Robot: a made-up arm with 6 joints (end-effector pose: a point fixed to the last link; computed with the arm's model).
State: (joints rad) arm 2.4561 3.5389 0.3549 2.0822 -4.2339 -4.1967
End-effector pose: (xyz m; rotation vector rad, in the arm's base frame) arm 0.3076 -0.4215 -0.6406 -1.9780 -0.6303 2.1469
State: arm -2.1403 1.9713 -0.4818 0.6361 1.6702 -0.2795
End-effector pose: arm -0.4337 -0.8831 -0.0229 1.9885 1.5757 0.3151
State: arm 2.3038 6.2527 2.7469 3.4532 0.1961 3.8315
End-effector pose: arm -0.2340 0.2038 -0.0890 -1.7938 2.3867 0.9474
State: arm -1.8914 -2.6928 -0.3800 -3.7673 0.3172 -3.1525
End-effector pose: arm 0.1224 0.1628 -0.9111 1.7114 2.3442 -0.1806
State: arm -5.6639 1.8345 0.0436 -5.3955 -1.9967 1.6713
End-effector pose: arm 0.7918 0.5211 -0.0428 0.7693 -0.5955 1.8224
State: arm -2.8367 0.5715 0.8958 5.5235 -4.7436 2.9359
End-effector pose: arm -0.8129 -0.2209 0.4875 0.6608 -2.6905 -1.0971
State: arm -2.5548 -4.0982 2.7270 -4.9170 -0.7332 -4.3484
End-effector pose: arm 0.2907 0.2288 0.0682 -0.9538 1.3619 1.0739
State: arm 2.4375 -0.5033 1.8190 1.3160 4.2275 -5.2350
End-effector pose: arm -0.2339 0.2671 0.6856 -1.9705 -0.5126 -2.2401
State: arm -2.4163 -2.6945 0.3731 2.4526 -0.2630 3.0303
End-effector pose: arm 0.5549 0.4576 -0.6649 -1.8338 -1.8920 -1.4867
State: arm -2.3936 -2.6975 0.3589 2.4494 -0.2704 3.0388
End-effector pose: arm 0.5373 0.4643 -0.6742 -1.8117 -1.9033 -1.4596
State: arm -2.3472 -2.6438 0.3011 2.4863 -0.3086 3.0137
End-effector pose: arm 0.5271 0.5033 -0.6630 -1.7323 -1.8979 -1.4758
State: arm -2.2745 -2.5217 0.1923 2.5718 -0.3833 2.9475
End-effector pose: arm 0.5208 0.5803 -0.6222 -1.5916 -1.8632 -1.5458
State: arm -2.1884 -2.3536 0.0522 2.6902 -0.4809 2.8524
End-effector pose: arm 0.5082 0.6783 -0.5521 -1.4242 -1.7942 -1.6551
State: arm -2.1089 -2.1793 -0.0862 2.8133 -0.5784 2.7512
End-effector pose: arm 0.4874 0.7689 -0.4663 -1.2762 -1.7020 -1.7763
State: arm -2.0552 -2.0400 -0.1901 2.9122 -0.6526 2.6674
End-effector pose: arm 0.4696 0.8307 -0.3885 -1.1790 -1.6142 -1.8817
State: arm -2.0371 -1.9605 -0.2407 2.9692 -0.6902 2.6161
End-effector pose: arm 0.4682 0.8591 -0.3376 -1.1379 -1.5561 -1.9549
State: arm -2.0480 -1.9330 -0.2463 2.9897 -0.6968 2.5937
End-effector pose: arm 0.4842 0.8638 -0.3130 -1.1361 -1.5297 -1.9998
